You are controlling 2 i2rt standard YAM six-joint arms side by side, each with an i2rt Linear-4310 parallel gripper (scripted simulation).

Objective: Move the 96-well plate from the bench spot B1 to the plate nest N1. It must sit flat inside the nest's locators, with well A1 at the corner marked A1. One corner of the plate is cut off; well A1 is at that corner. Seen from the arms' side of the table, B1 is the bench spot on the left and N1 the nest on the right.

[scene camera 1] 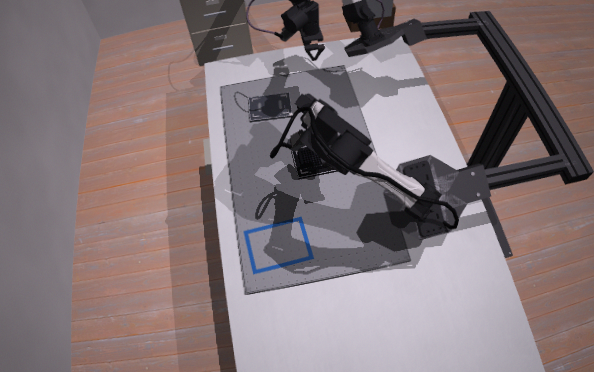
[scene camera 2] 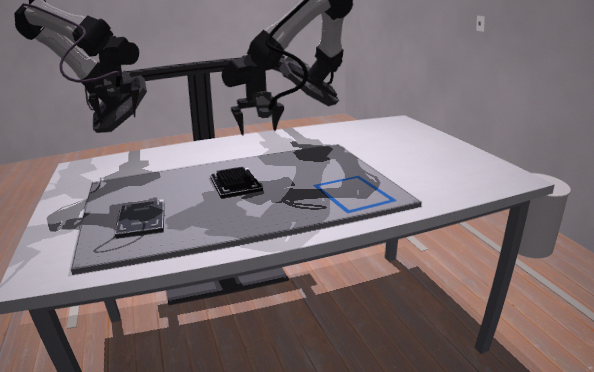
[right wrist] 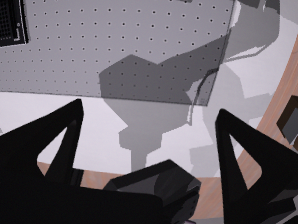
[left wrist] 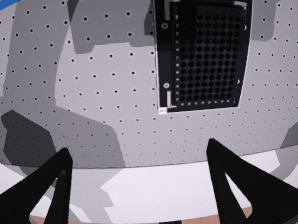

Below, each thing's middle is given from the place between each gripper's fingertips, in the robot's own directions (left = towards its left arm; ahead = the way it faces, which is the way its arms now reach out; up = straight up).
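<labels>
With the black 96-well plate (left wrist: 189, 51) as the reference, my right hand is 3 cm short of it and 31 cm to the right of it, and 22 cm above it. Nest N1 (scene camera 2: 153, 213), counted from that same right hand, is 17 cm ahead and 4 cm to the left, and 23 cm below.
My left hand is 80 mm to the left of the black 96-well plate and 20 mm short of it, at 130 mm above it. As for nest N1, I find it 350 mm to the right of my left hand and 170 mm ahead of it, and 140 mm below.
</labels>
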